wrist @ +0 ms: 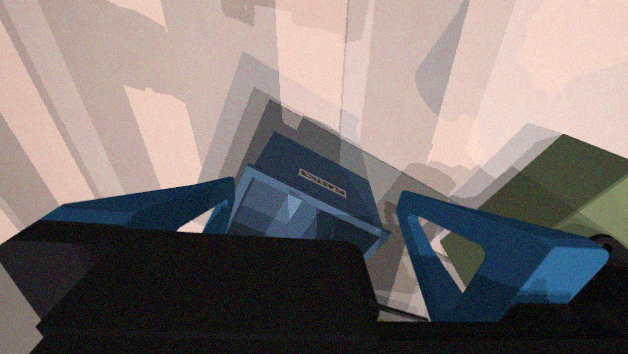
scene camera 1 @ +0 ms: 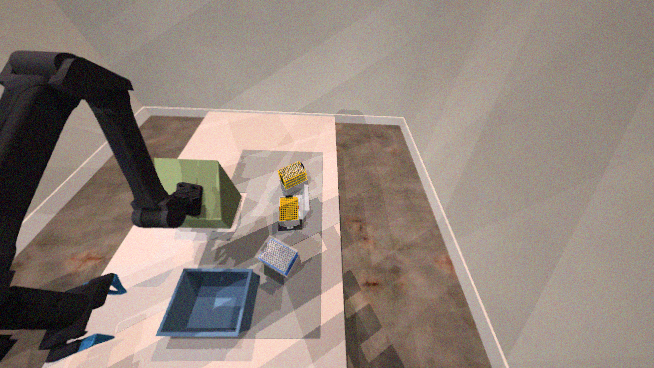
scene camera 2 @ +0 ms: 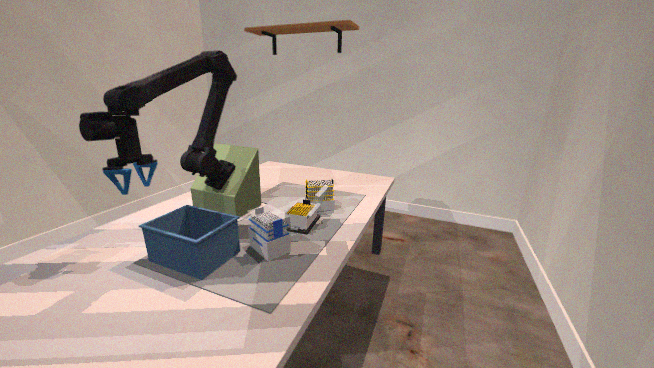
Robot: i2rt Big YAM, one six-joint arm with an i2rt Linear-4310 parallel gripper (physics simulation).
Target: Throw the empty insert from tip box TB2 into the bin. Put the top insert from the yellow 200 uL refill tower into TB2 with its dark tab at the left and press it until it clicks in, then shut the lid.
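My gripper [scene camera 1: 117, 312] [scene camera 2: 135, 189] [wrist: 319, 194] is open and empty, high above the table and beyond the blue bin [scene camera 1: 220, 270] [scene camera 2: 170, 255] [wrist: 290, 155], away from the tip boxes. Tip box TB2 [scene camera 1: 289, 221] [scene camera 2: 300, 221] stands on the mat, holding a yellow insert [scene camera 1: 289, 207] [scene camera 2: 302, 209] with dark holes. Its pale lid [scene camera 1: 306, 201] stands open at the right in the first scene view. The yellow refill tower [scene camera 1: 292, 175] [scene camera 2: 320, 191] stands behind TB2, with stacked yellow layers. No insert shows in the visible part of the bin's inside.
A white and blue tip stack [scene camera 1: 278, 256] [scene camera 2: 270, 246] stands between the bin and TB2, turned at an angle. A green sloped block [scene camera 1: 210, 175] [scene camera 2: 245, 175] [wrist: 530, 180] stands by the arm's base. A grey mat [scene camera 1: 300, 315] [scene camera 2: 270, 297] lies beneath the boxes. A wooden shelf [scene camera 2: 300, 28] hangs on the wall.
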